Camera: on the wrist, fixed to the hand. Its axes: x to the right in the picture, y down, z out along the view.
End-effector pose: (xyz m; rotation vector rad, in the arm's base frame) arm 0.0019 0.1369 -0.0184 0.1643 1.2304 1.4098
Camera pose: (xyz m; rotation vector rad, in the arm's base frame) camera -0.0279 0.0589 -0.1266 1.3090 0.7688 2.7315
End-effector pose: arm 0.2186 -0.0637 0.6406 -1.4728 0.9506 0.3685
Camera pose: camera 0.2452 -0.1794 0.7083 -0.4848 1.8706 1.6444
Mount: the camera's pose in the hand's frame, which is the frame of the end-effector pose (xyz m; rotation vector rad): 0.0054 -0.0792 -0.1112 -0.1481 -0.1142 1.5967
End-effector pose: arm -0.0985 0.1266 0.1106 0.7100 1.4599 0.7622
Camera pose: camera -0.2081 0.0804 0.0434 1.7573 0.4529 1.9157
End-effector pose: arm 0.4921 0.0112 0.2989 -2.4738 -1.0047 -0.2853
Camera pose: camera 0.4381 0.0110 0.4244 -2.5922 1.1018 0.3203
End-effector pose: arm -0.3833 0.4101 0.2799 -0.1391 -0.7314 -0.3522
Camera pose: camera -0.3384 0.3075 0.2016 -0.8144 -0.5138 1.1347
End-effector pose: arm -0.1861 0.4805 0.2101 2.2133 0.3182 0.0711
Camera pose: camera -0.2150 0.6139 0.2162 1.7667 -1.4824 0.7655
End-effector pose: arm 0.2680 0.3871 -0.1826 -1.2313 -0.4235 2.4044
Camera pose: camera 0.3734 0.4680 -0.2144 0.9234 -0.3431 -1.8154
